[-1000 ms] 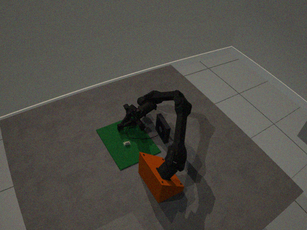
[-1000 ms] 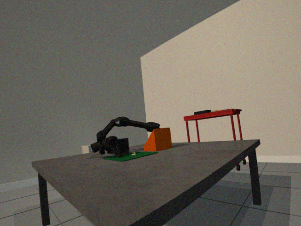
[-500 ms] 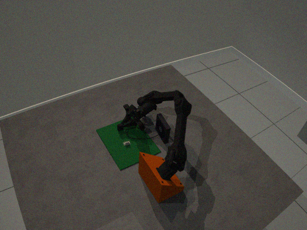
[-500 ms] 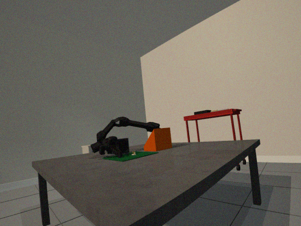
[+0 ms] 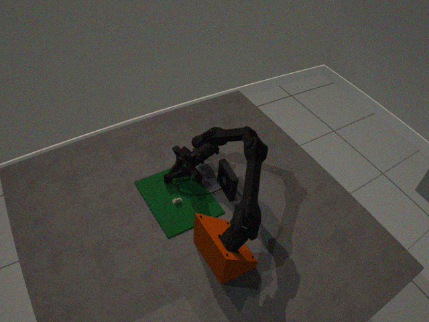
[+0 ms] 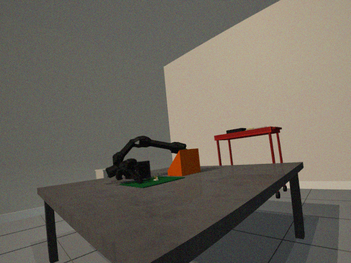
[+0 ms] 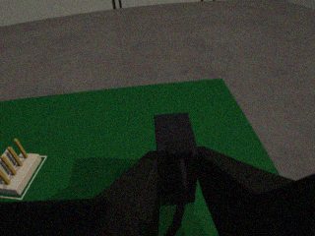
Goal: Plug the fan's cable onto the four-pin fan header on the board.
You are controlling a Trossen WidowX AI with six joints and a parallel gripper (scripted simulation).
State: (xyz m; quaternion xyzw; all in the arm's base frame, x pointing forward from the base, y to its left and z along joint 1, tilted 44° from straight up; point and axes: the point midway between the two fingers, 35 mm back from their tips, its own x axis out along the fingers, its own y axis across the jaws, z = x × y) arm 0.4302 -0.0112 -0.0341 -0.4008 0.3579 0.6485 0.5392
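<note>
My gripper tip is 1 cm to the right of the black plug and 1 cm above it. Also, from my gripper tip: white-framed fan header: 11 cm behind, 1 cm to the left, 3 cm below; green board: 9 cm behind, 5 cm below; black fan: 12 cm behind, 19 cm to the right, 2 cm above.
</note>
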